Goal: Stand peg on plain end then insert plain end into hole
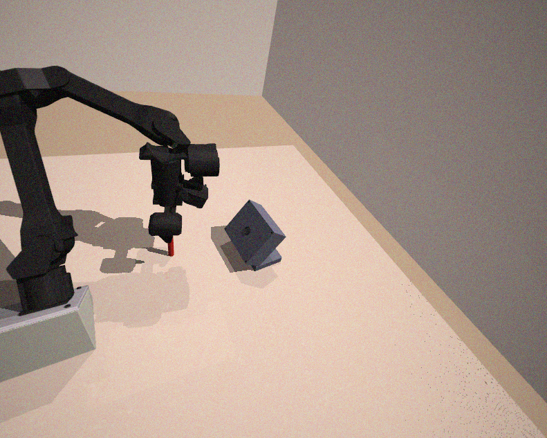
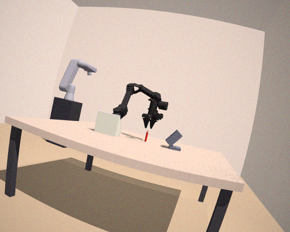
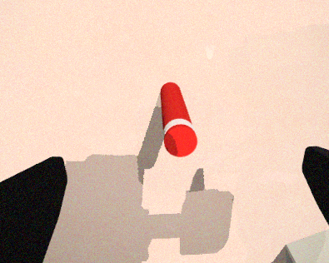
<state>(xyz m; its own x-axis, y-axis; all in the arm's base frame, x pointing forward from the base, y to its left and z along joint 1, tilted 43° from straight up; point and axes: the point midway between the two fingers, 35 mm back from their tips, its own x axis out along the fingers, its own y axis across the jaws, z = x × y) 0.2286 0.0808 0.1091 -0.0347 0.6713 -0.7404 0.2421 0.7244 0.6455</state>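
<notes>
Right now the red peg is 40 mm below my gripper tip. Also, from my gripper tip: grey-blue sloped panel (200 mm ahead, 50 mm to the right, 20 mm below); panel foot (230 mm ahead, 90 mm below, 50 mm to the right).
</notes>
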